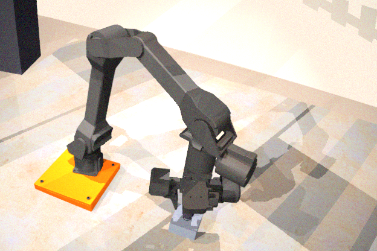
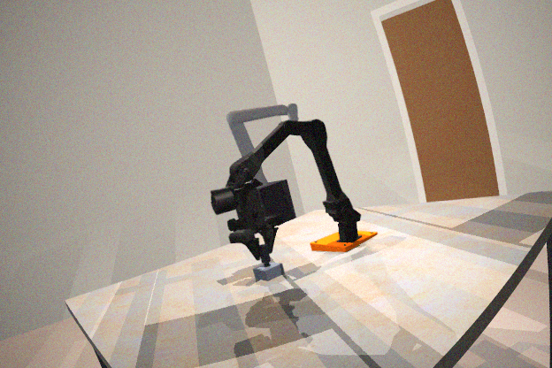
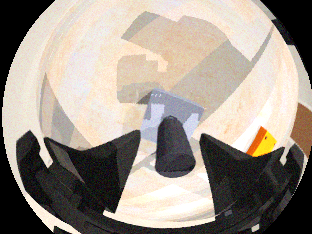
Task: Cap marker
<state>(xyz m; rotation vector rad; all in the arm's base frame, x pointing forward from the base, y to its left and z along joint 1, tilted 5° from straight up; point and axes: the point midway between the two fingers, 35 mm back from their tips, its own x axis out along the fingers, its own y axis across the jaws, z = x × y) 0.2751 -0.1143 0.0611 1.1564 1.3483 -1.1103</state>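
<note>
Now: gripper tip 10 mm below the marker cap. The rest, counted from my gripper tip: holder block 50 mm below.
</note>
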